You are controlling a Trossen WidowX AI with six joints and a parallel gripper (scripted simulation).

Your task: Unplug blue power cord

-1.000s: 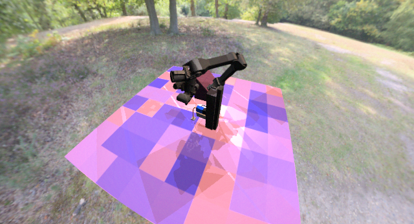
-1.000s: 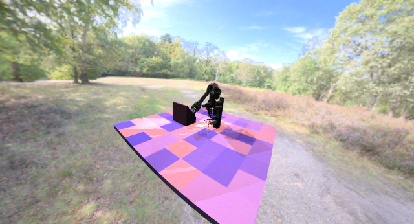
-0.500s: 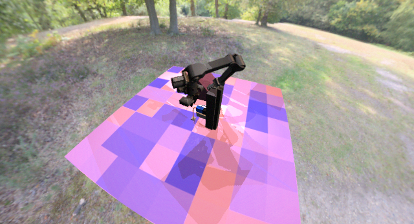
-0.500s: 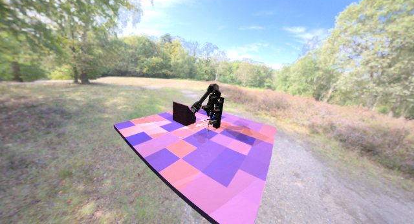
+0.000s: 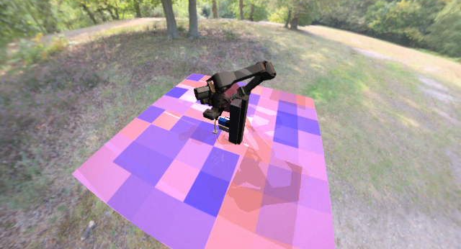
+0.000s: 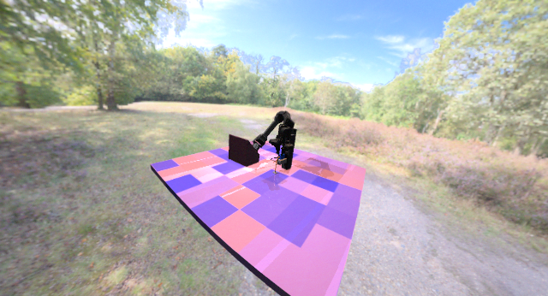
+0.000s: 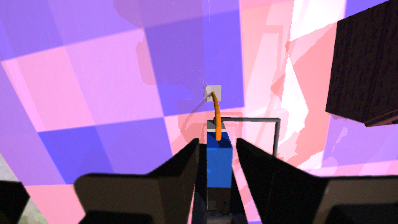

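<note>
The blue plug lies 50 mm to the left of my gripper tip and 10 mm below it. From my gripper tip the other things lie so: grey square: 130 mm below, 20 mm to the right.
</note>
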